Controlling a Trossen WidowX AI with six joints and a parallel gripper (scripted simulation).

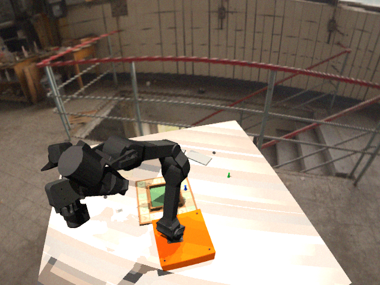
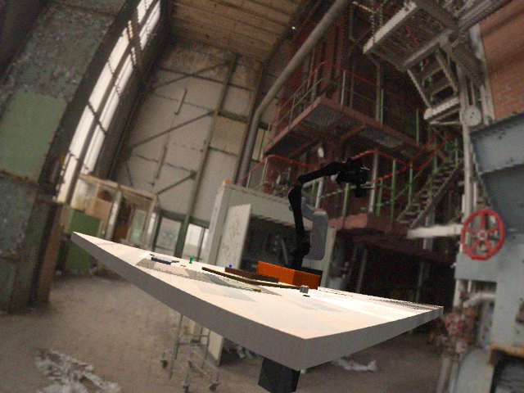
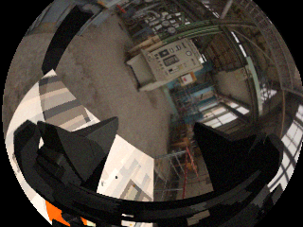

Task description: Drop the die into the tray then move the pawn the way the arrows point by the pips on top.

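My gripper tip is now 310 mm short of the die, 20 mm to the left of it and 520 mm above it. Round my gripper tip: green pawn 450 mm ahead, 620 mm to the right, 520 mm below; then blue pawn 400 mm ahead, 370 mm to the right, 510 mm below.
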